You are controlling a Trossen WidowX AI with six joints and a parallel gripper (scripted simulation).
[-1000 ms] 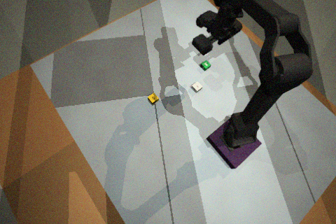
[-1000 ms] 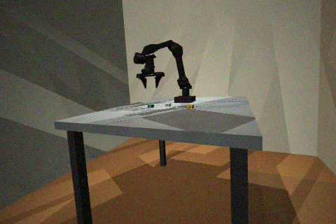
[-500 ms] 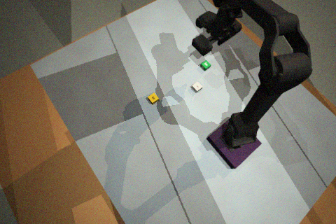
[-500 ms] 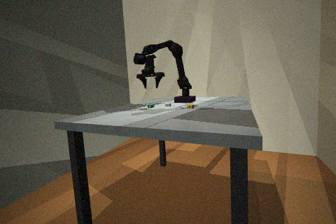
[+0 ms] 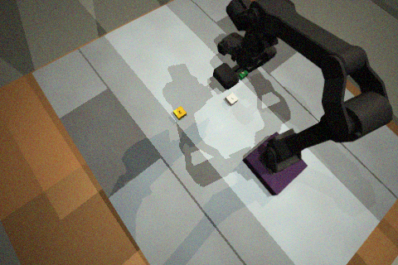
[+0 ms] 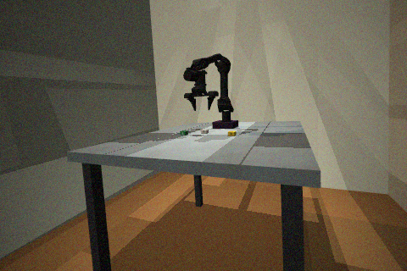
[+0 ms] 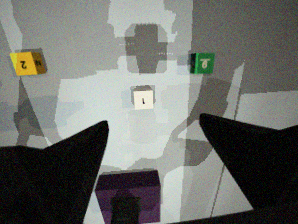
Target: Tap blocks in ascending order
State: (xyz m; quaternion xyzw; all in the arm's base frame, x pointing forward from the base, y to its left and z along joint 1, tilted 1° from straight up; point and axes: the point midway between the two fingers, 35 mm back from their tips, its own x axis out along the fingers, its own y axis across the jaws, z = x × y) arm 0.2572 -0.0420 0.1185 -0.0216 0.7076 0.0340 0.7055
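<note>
Right now the white block is 1 cm behind my gripper tip and 12 cm below it. The rest, counted from my gripper tip: yellow block: 4 cm ahead, 19 cm to the left, 12 cm below; then green block: 5 cm ahead, 9 cm to the right, 12 cm below.
</note>
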